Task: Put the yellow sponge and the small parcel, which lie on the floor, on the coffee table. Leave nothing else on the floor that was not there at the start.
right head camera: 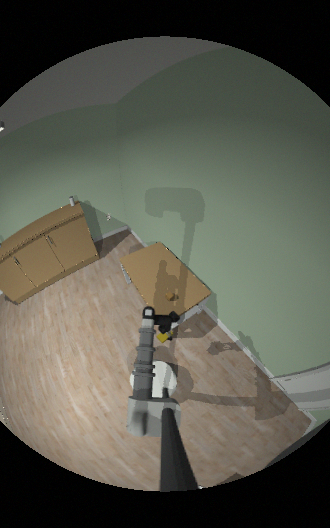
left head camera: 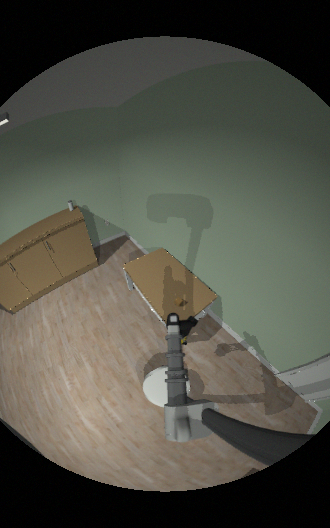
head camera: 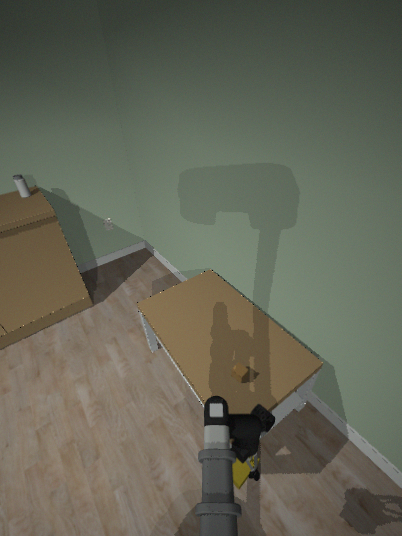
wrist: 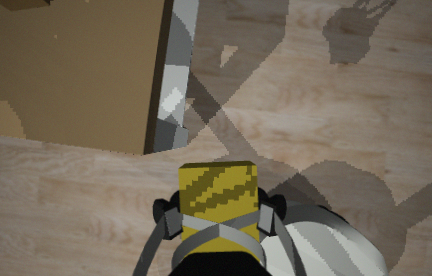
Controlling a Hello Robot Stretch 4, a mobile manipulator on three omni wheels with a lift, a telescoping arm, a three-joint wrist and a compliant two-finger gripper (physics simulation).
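Places are measured from the robot's base along level axes (x down, y right, z back), in metres.
Pixels of known places: gripper, fingertip midpoint: (right head camera: 165,334) (head camera: 243,465) (wrist: 219,203); robot's base, origin of the base link: (right head camera: 154,379) (left head camera: 165,385).
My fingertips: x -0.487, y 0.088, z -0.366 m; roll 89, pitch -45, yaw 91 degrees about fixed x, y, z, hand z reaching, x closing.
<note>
Ahead of a thing's pixels: the offset from my fingertips to its top centre. Level surfaces: height alone.
The yellow sponge @(dy -0.007, dx -0.043, dz +0.007 m) (head camera: 240,475) (right head camera: 162,337) (wrist: 218,187) is between the two fingers of my gripper (wrist: 219,203), which is shut on it. It is held in the air beside the near right end of the coffee table @(dx +0.064 m) (head camera: 175,320) (left head camera: 150,275) (right head camera: 142,267) (wrist: 90,75). In the wrist view the table's corner is above and left of the sponge. A small brown box @(dy +0.021, dx +0.014, dz -0.357 m) (head camera: 240,372) (left head camera: 179,302) (right head camera: 170,296) (wrist: 25,4), which looks like the small parcel, stands on the table top. In the head view the arm and wrist hide part of the sponge and the fingers.
A wooden cabinet (head camera: 40,280) (left head camera: 70,245) (right head camera: 70,240) with a grey can (head camera: 21,185) (left head camera: 71,205) (right head camera: 72,201) on top stands to the left. A green wall (head camera: 340,225) runs behind the coffee table. My round white base (left head camera: 156,387) (right head camera: 160,377) (wrist: 320,250) is near the arm.
</note>
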